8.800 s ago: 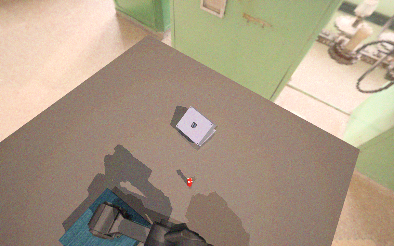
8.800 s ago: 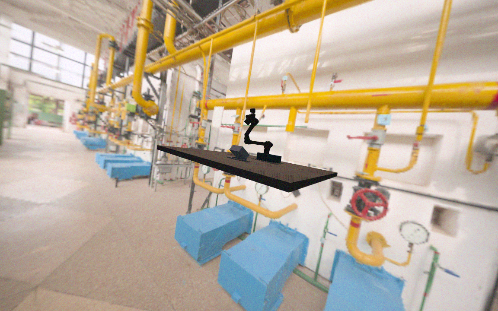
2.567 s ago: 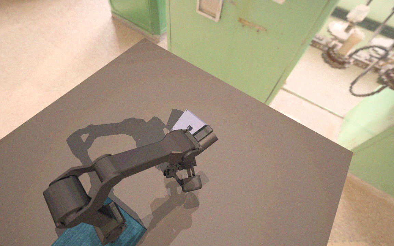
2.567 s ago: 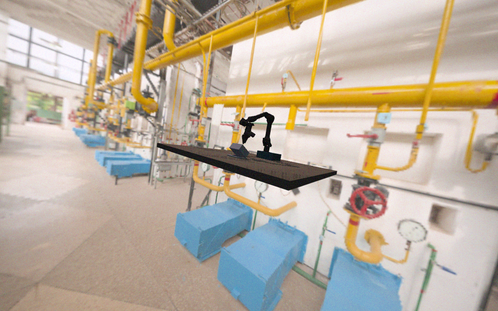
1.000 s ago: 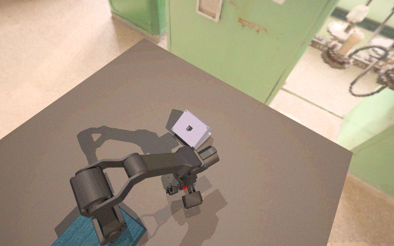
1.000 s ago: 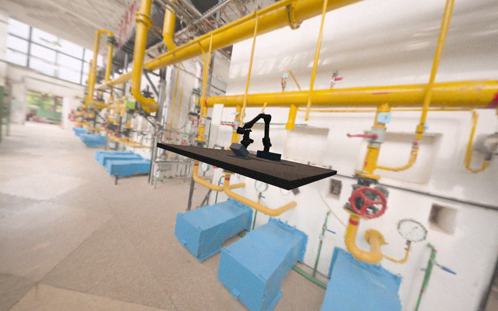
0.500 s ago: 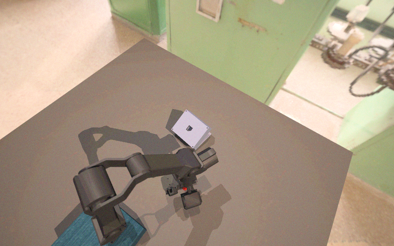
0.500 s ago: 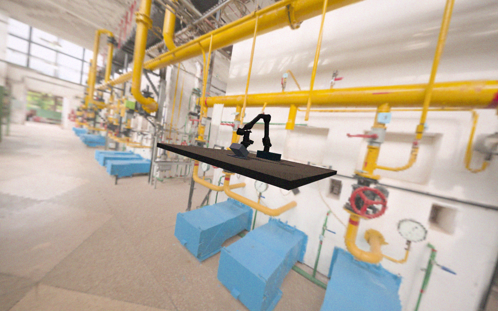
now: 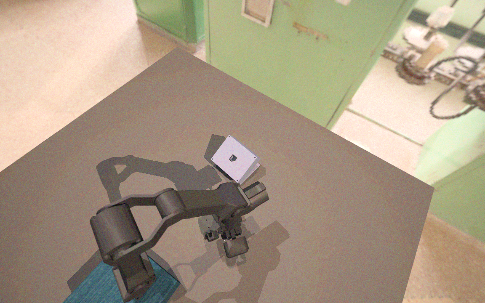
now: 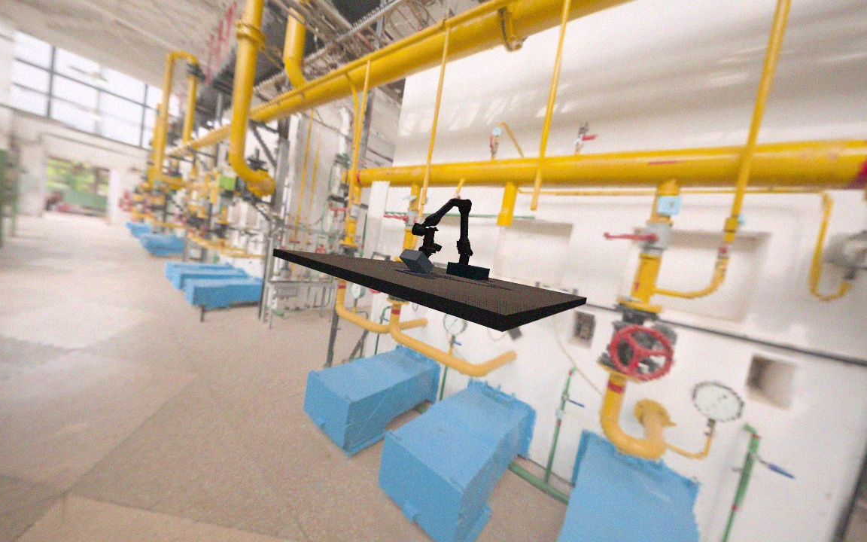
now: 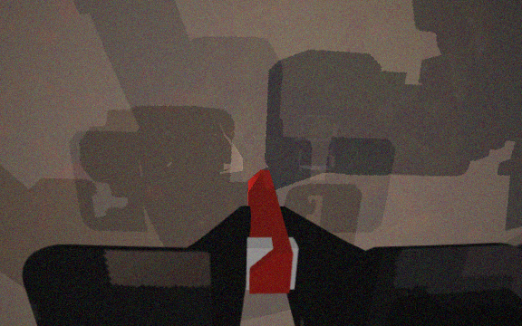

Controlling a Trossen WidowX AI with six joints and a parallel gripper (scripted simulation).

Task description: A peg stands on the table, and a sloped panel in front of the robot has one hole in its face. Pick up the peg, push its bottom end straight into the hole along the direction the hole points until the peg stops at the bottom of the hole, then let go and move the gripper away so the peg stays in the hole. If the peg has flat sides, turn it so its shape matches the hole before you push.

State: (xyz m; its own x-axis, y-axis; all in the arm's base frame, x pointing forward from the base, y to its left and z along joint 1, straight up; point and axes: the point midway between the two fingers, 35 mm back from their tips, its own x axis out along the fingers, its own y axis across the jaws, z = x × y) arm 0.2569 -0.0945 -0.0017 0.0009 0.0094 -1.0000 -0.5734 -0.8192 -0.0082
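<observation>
The sloped panel is 21 cm ahead of my gripper tip, 13 cm to the left of it and 2 cm above it. The rest, counted from my gripper tip: red square peg 2 cm above.
</observation>
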